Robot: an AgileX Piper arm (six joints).
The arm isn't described. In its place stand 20 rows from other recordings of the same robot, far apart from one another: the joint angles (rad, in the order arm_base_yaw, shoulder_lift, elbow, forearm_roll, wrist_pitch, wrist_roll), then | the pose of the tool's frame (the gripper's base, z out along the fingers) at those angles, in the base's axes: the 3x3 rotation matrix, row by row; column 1 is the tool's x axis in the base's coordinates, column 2 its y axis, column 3 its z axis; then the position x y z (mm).
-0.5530 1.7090 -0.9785 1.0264 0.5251 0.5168 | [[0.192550, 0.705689, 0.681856], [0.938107, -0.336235, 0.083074], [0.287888, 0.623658, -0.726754]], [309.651, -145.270, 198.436]
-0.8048 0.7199 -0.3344 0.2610 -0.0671 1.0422 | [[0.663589, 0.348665, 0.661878], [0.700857, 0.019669, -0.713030], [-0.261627, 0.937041, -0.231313]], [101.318, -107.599, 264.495]
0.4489 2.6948 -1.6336 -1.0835 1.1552 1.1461 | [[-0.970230, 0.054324, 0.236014], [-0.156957, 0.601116, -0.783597], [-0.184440, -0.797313, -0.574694]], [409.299, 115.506, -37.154]
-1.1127 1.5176 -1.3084 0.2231 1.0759 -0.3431 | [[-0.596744, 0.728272, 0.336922], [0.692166, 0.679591, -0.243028], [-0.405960, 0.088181, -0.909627]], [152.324, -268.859, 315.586]
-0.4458 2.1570 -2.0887 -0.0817 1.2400 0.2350 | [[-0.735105, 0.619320, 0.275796], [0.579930, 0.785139, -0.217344], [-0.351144, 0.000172, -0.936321]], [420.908, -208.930, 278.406]
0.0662 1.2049 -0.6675 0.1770 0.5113 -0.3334 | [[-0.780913, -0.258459, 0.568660], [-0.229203, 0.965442, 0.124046], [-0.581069, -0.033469, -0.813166]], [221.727, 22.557, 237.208]
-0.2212 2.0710 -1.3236 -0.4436 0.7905 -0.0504 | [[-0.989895, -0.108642, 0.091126], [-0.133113, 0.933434, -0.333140], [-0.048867, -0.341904, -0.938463]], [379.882, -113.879, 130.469]
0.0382 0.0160 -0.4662 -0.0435 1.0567 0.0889 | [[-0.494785, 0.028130, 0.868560], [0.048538, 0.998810, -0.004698], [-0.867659, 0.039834, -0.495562]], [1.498, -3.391, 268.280]
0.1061 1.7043 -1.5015 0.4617 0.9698 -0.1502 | [[-0.882732, -0.177812, 0.434934], [0.021733, 0.909192, 0.415810], [-0.469374, 0.376502, -0.798708]], [365.212, 72.519, 317.982]
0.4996 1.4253 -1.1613 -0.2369 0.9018 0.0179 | [[-0.710044, -0.489295, 0.506387], [-0.533504, 0.843168, 0.066641], [-0.459576, -0.222842, -0.859727]], [263.745, 124.862, 307.322]
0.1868 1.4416 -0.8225 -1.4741 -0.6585 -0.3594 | [[0.767104, -0.260811, 0.586114], [-0.639538, -0.239093, 0.730633], [-0.050422, -0.935314, -0.350208]], [278.518, 109.048, 267.929]
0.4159 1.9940 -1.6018 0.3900 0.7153 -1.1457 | [[-0.117638, -0.912709, 0.391309], [-0.843677, 0.299702, 0.445408], [-0.523804, -0.277742, -0.805288]], [398.735, 200.912, 237.019]
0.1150 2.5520 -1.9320 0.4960 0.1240 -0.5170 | [[-0.590745, -0.175737, 0.787488], [-0.092572, 0.984310, 0.150216], [-0.801530, 0.015839, -0.597744]], [551.824, 69.133, 85.100]
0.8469 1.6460 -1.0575 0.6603 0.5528 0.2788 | [[-0.983997, -0.130782, 0.121023], [-0.027239, 0.781614, 0.623168], [-0.176093, 0.609898, -0.772668]], [203.207, 274.126, 230.168]
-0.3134 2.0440 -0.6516 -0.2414 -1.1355 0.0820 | [[-0.173360, 0.094429, 0.980321], [0.034175, 0.995370, -0.089835], [-0.984265, 0.017929, -0.175784]], [327.134, -85.282, 104.587]
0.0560 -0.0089 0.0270 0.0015 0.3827 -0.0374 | [[-0.305764, -0.067554, 0.949708], [-0.053198, 0.997134, 0.053800], [-0.950620, -0.034072, -0.308481]], [52.376, 2.987, 170.275]
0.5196 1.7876 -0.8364 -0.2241 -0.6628 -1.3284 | [[0.594728, -0.222738, 0.772454], [-0.798643, -0.053714, 0.599403], [-0.092018, -0.973397, -0.209834]], [311.616, 192.589, 194.985]
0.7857 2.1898 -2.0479 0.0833 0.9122 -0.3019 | [[-0.381232, -0.853612, 0.354977], [-0.731848, 0.513269, 0.448278], [-0.564854, -0.088892, -0.820389]], [348.203, 356.884, 264.186]
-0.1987 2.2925 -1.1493 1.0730 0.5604 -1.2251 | [[-0.948129, -0.141868, 0.284474], [-0.010097, 0.907879, 0.419110], [-0.317727, 0.394498, -0.862219]], [376.996, -32.559, 23.593]
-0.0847 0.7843 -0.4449 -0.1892 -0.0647 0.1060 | [[-0.192231, 0.056985, 0.979694], [-0.066689, 0.995246, -0.070975], [-0.979081, -0.078979, -0.187517]], [164.553, -12.861, 291.459]
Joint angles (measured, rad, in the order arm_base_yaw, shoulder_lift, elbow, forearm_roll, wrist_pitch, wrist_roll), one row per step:
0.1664 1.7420 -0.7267 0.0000 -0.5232 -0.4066
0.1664 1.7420 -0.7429 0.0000 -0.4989 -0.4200
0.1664 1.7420 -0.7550 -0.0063 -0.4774 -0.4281
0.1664 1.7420 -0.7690 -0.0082 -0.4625 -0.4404
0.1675 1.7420 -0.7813 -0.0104 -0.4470 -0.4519
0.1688 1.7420 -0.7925 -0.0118 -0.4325 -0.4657
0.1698 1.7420 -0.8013 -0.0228 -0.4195 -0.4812
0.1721 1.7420 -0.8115 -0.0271 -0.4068 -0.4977
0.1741 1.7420 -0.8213 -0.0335 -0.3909 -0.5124
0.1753 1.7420 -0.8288 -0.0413 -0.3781 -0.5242
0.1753 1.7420 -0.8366 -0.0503 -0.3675 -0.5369
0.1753 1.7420 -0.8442 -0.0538 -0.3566 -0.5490
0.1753 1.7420 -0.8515 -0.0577 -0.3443 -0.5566
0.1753 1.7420 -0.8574 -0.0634 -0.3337 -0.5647
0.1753 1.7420 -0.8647 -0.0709 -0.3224 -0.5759
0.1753 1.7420 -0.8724 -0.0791 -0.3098 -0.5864
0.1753 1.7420 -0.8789 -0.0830 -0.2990 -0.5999
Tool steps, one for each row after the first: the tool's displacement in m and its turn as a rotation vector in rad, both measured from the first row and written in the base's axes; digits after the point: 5 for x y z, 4 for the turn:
0.00269 0.00045 0.00207 -0.0135 0.0060 0.0053
0.00449 0.00102 0.00337 -0.0262 0.0133 0.0135
0.00695 0.00151 0.00573 -0.0387 0.0121 0.0199
0.00893 0.00230 0.00764 -0.0511 0.0132 0.0273
0.01068 0.00310 0.00937 -0.0651 0.0141 0.0352
0.01191 0.00406 0.01061 -0.0870 0.0144 0.0507
0.01340 0.00527 0.01226 -0.1053 0.0135 0.0628
0.01466 0.00640 0.01356 -0.1240 0.0162 0.0756
0.01559 0.00722 0.01451 -0.1409 0.0183 0.0873
0.01673 0.00768 0.01572 -0.1591 0.0177 0.0988
0.01784 0.00795 0.01688 -0.1732 0.0184 0.1062
0.01882 0.00818 0.01785 -0.1838 0.0215 0.1121
0.01956 0.00843 0.01858 -0.1960 0.0240 0.1194
0.02054 0.00876 0.01965 -0.2123 0.0249 0.1292
0.02153 0.00909 0.02072 -0.2287 0.0267 0.1391
0.02237 0.00927 0.02163 -0.2445 0.0280 0.1473

